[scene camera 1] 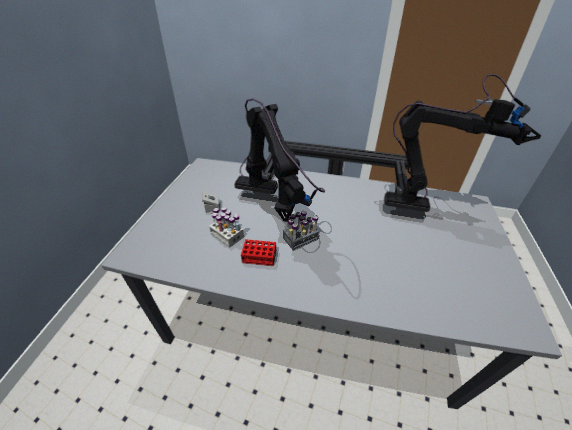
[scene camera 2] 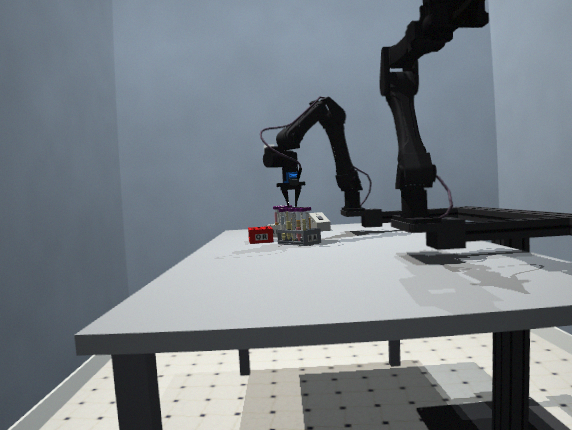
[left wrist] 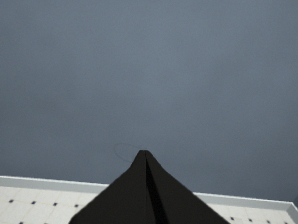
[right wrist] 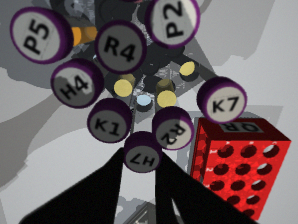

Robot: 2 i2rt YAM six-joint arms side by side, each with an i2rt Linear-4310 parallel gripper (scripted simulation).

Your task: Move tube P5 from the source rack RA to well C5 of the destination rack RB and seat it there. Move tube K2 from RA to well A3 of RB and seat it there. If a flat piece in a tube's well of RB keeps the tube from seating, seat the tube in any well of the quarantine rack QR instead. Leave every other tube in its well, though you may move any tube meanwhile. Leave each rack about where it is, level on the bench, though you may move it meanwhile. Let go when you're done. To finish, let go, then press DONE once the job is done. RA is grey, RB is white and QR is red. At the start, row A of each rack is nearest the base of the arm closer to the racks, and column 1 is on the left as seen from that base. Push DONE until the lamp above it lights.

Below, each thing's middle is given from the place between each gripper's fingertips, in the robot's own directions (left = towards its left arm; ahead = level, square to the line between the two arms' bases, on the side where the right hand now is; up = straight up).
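The red rack QR (scene camera 1: 265, 252) is 10 cm below my right hand, and it is also 9 cm to the right of that hand and 12 cm ahead of it.
Counted from my left hand, the red rack QR is 460 mm below, 1030 mm to the right and 360 mm ahead.
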